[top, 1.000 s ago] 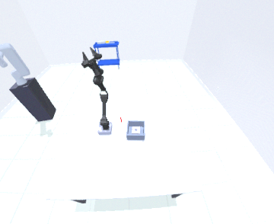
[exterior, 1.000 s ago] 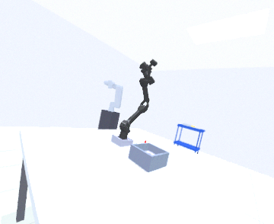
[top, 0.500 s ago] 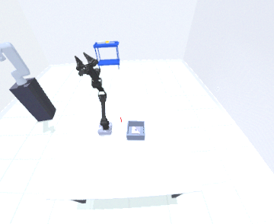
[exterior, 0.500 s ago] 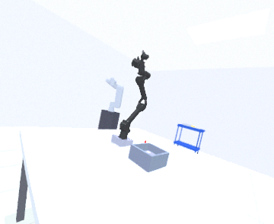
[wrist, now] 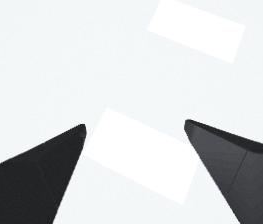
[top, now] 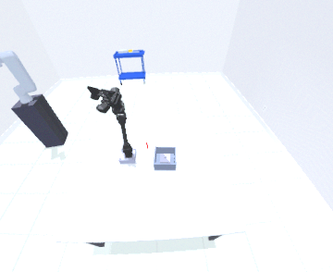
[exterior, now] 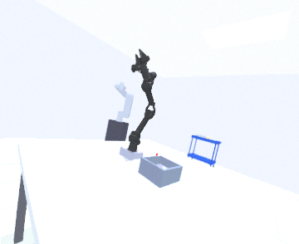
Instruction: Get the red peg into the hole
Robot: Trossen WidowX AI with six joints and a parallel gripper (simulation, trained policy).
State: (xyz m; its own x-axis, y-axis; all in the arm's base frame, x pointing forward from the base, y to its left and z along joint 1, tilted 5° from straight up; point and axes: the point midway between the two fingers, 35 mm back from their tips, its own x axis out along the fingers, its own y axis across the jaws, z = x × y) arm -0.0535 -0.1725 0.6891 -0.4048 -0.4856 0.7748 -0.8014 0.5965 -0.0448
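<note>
The red peg lies 200 mm ahead of my gripper tip, 240 mm to the left of it and 740 mm below it. From my gripper tip the other things lie so: grey-blue box (340 mm ahead, 50 mm to the left, 760 mm below).
</note>
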